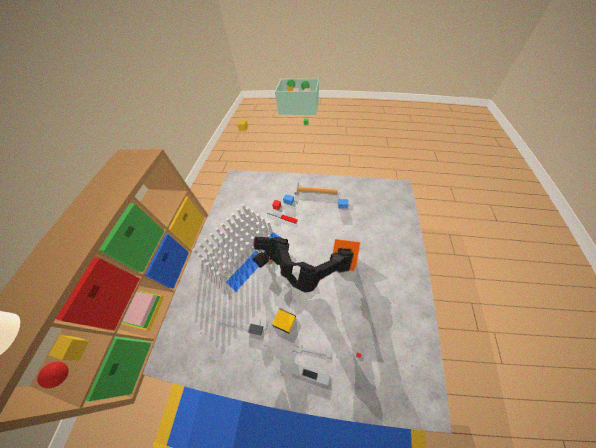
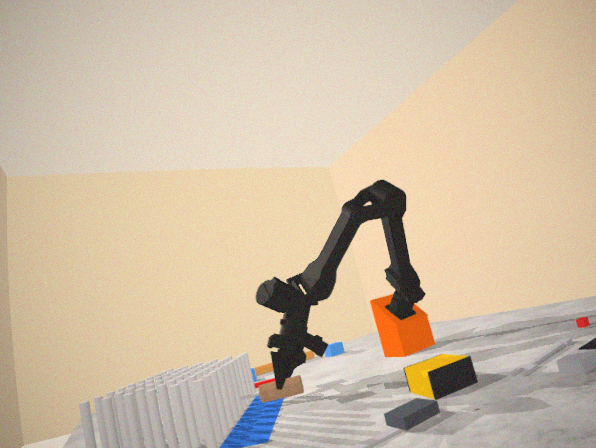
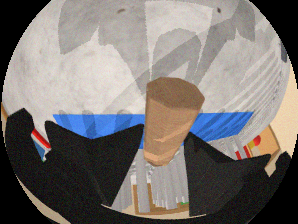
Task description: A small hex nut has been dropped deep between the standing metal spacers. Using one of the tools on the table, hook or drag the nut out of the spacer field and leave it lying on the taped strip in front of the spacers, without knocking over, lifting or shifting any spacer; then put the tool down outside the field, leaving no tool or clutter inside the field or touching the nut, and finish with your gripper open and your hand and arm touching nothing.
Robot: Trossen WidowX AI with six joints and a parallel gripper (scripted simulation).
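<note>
Right now my gripper tip is 60 mm short of the blue taped strip, 30 mm above it and 10 mm to the right of it. From my gripper tip the other things lie so: hook tool (90 mm ahead, 50 mm to the right); then red cube (360 mm to the right, 10 mm below); then red bar (280 mm to the right, 30 mm behind, 20 mm below).
</note>
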